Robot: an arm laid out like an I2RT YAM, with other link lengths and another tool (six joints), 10 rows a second.
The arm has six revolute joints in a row. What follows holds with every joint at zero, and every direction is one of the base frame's.
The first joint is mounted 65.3 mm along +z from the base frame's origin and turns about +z.
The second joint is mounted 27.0 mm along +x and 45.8 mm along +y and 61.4 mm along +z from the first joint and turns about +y.
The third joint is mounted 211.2 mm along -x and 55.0 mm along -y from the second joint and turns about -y.
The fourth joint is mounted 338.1 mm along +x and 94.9 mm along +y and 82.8 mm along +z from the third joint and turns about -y.
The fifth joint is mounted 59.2 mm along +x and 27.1 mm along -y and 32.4 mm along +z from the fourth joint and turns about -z.
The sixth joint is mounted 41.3 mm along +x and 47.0 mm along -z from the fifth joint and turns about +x.
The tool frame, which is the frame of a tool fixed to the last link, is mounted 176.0 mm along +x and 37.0 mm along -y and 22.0 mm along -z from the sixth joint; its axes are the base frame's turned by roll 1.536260, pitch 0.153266 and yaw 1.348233 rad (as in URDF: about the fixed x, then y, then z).
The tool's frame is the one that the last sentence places.
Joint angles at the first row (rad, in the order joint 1, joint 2, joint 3, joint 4, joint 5, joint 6):
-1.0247, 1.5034, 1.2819, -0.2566, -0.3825, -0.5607
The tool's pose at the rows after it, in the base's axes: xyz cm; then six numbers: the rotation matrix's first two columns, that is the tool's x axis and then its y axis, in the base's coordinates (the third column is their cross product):
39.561 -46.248 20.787 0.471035 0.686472 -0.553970 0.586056 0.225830 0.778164
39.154 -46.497 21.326 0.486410 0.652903 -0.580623 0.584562 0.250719 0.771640
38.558 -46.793 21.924 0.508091 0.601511 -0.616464 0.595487 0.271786 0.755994
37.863 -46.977 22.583 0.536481 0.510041 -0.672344 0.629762 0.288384 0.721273
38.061 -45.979 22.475 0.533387 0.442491 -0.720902 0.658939 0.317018 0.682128
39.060 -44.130 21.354 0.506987 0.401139 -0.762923 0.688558 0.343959 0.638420
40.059 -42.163 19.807 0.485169 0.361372 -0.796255 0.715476 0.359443 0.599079
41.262 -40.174 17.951 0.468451 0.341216 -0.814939 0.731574 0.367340 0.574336
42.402 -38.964 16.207 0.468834 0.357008 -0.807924 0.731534 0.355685 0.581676
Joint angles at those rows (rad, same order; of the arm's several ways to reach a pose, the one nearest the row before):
-1.0247, 1.4878, 1.2607, -0.2285, -0.3737, -0.5690
-1.0243, 1.4596, 1.2221, -0.1792, -0.3508, -0.5779
-1.0160, 1.4285, 1.1799, -0.1254, -0.2977, -0.5896
-0.9835, 1.3948, 1.1264, -0.0511, -0.1781, -0.6114
-0.9361, 1.3606, 1.0585, 0.0206, -0.0824, -0.6482
-0.8717, 1.3410, 0.9926, 0.0793, 0.0049, -0.6886
-0.8018, 1.3368, 0.9298, 0.1469, 0.1007, -0.7186
-0.7339, 1.3545, 0.8853, 0.2085, 0.1805, -0.7302
-0.6914, 1.3932, 0.8817, 0.2330, 0.2178, -0.7037

